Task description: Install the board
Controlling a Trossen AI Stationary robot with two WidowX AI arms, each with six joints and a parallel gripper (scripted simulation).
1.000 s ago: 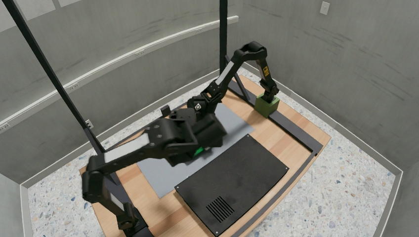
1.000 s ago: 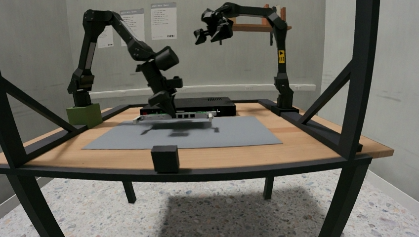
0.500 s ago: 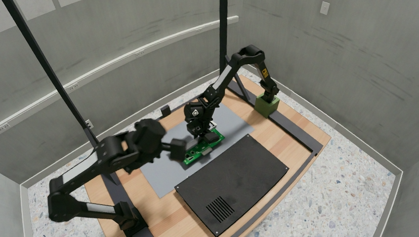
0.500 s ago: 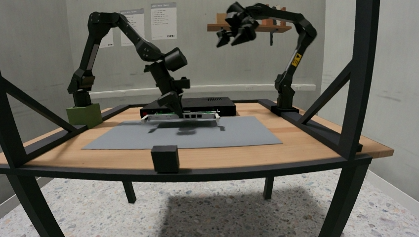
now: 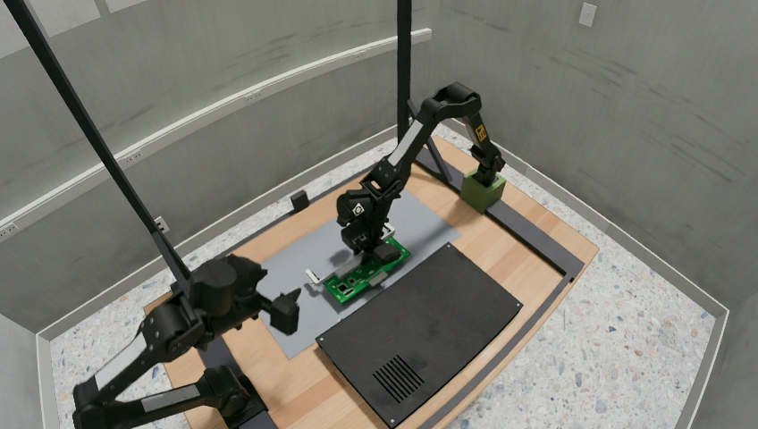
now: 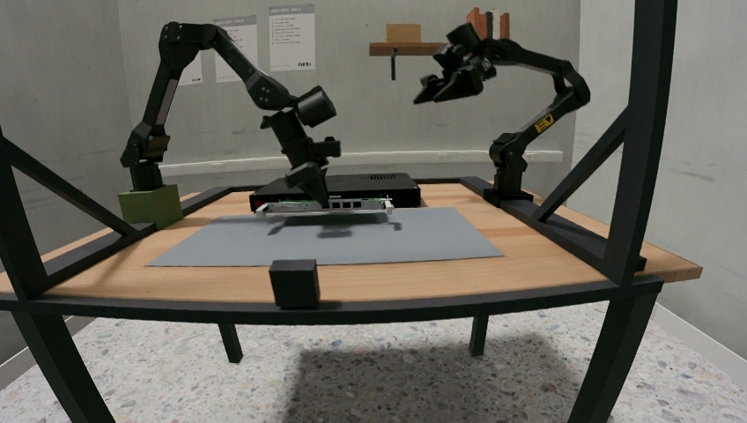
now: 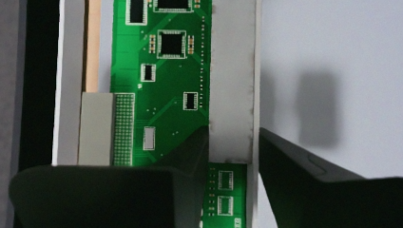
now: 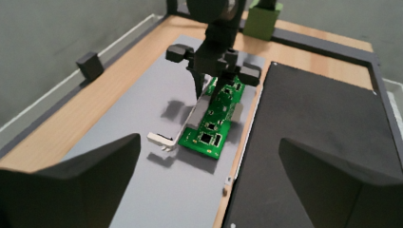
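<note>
The grey mat is 8 cm below my left hand, 5 cm behind it and 1 cm to the right of it. The rest, counted from my left hand: black enclosure (22 cm ahead, 4 cm below, 3 cm to the right); green board (3 cm below, 1 cm to the right).
</note>
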